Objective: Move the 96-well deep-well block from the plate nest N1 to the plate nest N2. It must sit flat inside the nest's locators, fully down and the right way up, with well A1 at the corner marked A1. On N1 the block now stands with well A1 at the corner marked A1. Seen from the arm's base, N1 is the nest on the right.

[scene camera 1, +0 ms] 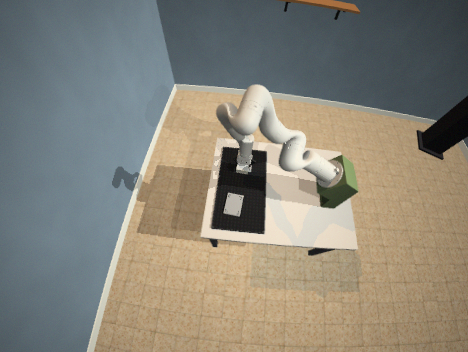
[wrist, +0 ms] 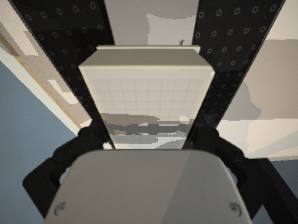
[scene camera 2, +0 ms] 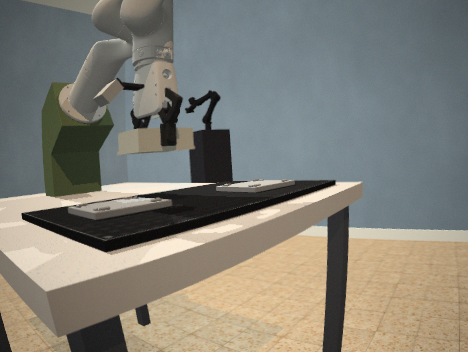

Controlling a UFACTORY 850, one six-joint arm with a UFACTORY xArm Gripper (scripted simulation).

Path:
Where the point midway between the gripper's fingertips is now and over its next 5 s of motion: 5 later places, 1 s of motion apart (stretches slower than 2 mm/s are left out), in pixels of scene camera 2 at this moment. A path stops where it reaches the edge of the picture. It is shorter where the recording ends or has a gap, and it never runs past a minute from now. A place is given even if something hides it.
My gripper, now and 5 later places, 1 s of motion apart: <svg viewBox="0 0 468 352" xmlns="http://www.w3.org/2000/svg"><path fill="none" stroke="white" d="M155 147L190 145L222 144L249 143L254 145L255 163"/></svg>

